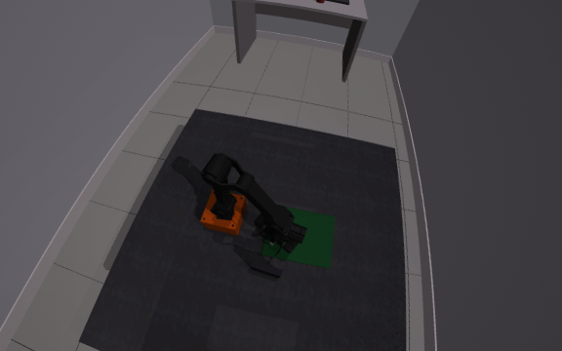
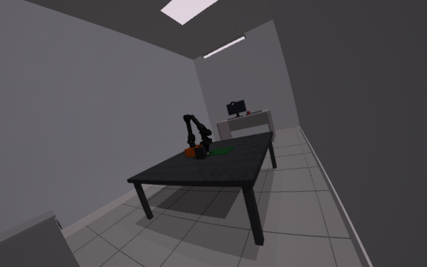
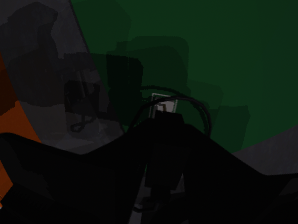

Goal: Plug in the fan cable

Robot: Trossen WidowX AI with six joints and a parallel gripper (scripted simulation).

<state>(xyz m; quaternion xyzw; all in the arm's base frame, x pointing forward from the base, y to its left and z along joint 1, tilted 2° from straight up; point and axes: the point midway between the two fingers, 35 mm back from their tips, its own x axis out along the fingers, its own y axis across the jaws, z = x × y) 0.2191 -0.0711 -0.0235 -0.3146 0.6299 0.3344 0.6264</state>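
Now: gripper tip 1 cm past the black plug, 1 cm to the left of it and 1 cm below it. From my gripper tip the other things lie so: black fan: 2 cm behind, 13 cm to the right, 1 cm above; then green board: 11 cm ahead, 3 cm to the left, 6 cm below.
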